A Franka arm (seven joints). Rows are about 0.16 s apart.
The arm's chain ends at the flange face. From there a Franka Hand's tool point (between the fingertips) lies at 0.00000 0.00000 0.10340 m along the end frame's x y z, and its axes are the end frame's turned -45 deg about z.
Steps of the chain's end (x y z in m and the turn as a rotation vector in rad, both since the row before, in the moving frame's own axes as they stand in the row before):
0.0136 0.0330 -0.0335 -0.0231 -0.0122 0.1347
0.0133 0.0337 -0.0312 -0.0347 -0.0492 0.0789
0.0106 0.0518 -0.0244 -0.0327 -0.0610 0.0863
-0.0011 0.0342 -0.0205 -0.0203 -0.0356 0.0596
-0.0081 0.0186 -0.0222 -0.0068 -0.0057 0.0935
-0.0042 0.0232 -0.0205 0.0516 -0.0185 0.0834
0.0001 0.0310 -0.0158 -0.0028 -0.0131 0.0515
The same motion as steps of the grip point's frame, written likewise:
-0.0163 0.0336 -0.0335 -0.0077 -0.0250 0.1347
-0.0205 0.0319 -0.0314 0.0103 -0.0593 0.0789
-0.0359 0.0418 -0.0246 0.0200 -0.0663 0.0863
-0.0290 0.0222 -0.0206 0.0108 -0.0395 0.0596
-0.0198 0.0075 -0.0222 -0.0008 -0.0088 0.0935
-0.0167 0.0084 -0.0207 0.0496 0.0234 0.0834
-0.0230 0.0212 -0.0158 0.0073 -0.0112 0.0515

